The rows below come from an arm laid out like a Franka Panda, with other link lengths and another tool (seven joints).
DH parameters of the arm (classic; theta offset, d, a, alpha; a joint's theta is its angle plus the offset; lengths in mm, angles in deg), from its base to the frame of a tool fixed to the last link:
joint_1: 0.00 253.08 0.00 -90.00
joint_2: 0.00 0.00 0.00 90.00
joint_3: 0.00 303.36 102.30 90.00
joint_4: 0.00 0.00 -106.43 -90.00
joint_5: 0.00 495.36 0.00 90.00
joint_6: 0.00 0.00 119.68 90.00
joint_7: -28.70 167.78 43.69 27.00
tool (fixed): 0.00 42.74 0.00 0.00
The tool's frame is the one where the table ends.
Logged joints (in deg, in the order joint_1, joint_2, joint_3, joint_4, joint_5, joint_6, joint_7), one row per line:
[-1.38 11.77 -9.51 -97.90 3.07 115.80 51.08]
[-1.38 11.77 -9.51 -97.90 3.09 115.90 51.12]
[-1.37 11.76 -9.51 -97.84 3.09 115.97 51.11]
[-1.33 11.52 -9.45 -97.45 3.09 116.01 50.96]
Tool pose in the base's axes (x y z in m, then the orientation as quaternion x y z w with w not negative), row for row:
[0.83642 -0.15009 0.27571 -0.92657 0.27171 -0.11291 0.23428]
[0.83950 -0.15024 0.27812 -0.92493 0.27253 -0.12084 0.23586]
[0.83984 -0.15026 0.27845 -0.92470 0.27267 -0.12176 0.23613]
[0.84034 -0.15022 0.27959 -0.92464 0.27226 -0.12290 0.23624]
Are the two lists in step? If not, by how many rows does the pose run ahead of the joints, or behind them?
The pose runs 1 row behind the joints: the pose in row i belongs to the joints in row i - 1.
